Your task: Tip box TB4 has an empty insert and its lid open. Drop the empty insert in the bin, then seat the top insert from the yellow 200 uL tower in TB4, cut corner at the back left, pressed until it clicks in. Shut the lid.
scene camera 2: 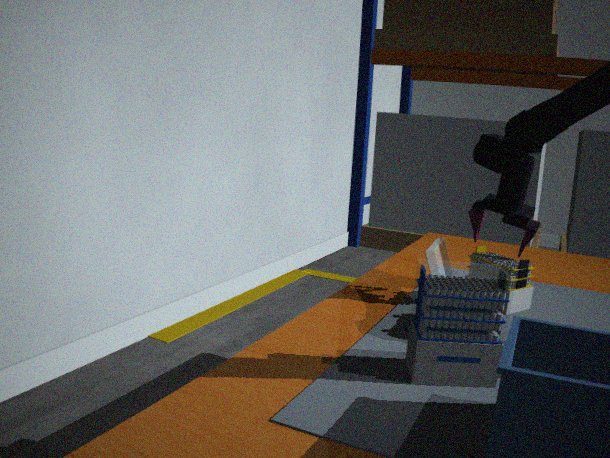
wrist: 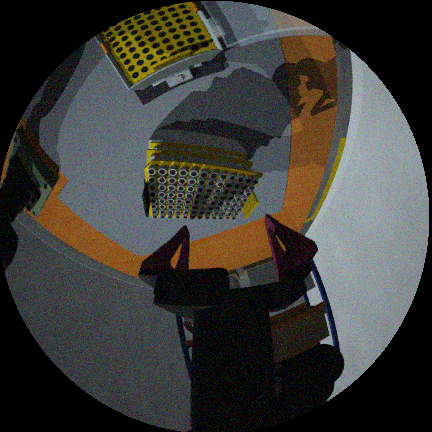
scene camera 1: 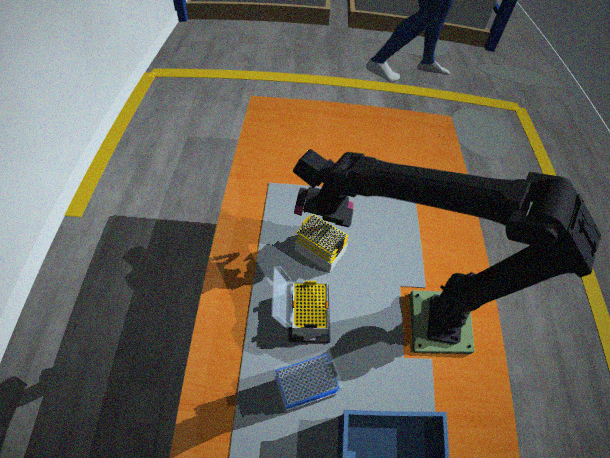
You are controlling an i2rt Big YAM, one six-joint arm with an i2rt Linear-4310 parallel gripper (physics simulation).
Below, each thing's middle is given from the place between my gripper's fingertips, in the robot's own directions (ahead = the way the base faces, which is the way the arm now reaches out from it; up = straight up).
Labels:
I see my gripper 240 mm to the right of the clear lid (scene camera 1: 282, 293) and 40 mm short of it. From my hand the other things lie so: blue bin (scene camera 2: 546, 394) 520 mm to the left, 260 mm behind, 50 mm below.

